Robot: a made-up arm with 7 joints. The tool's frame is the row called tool.
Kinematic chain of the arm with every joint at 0, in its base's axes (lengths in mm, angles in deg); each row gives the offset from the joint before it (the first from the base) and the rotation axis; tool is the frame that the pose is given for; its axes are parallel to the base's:
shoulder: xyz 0 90.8 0 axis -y
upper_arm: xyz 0 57.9 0 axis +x
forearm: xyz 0 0 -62.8 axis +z
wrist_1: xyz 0 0 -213.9 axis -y
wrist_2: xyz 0 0 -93.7 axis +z
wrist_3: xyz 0 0 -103.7 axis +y
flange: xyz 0 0 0 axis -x
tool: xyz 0 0 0
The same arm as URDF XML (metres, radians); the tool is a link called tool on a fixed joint. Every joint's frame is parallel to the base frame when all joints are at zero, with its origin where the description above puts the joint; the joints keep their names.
<robot name="arm">
  <joint name="tool_fixed" type="fixed">
    <parent link="link7"/>
    <child link="tool"/>
    <origin xyz="0 0 0"/>
  </joint>
  <joint name="flange" type="continuous">
    <parent link="link6"/>
    <child link="link7"/>
    <origin xyz="0 0 0"/>
    <axis xyz="-1 0 0"/>
  </joint>
  <joint name="wrist_3" type="continuous">
    <parent link="link5"/>
    <child link="link6"/>
    <origin xyz="0 0 -0.1037"/>
    <axis xyz="0 1 0"/>
  </joint>
  <joint name="wrist_2" type="continuous">
    <parent link="link4"/>
    <child link="link5"/>
    <origin xyz="0 0 -0.0937"/>
    <axis xyz="0 0 1"/>
  </joint>
  <joint name="wrist_1" type="continuous">
    <parent link="link3"/>
    <child link="link4"/>
    <origin xyz="0 0 -0.2139"/>
    <axis xyz="0 -1 0"/>
  </joint>
  <joint name="forearm" type="continuous">
    <parent link="link2"/>
    <child link="link3"/>
    <origin xyz="0 0 -0.0628"/>
    <axis xyz="0 0 1"/>
  </joint>
  <joint name="upper_arm" type="continuous">
    <parent link="link1"/>
    <child link="link2"/>
    <origin xyz="0 0.0579 0"/>
    <axis xyz="1 0 0"/>
  </joint>
  <joint name="shoulder" type="continuous">
    <parent link="base_link"/>
    <child link="link1"/>
    <origin xyz="0 0.0908 0"/>
    <axis xyz="0 -1 0"/>
  </joint>
  <link name="base_link"/>
  <link name="link1"/>
  <link name="link2"/>
  <link name="link3"/>
  <link name="link4"/>
  <link name="link5"/>
  <link name="link6"/>
  <link name="link7"/>
  <link name="tool"/>
</robot>

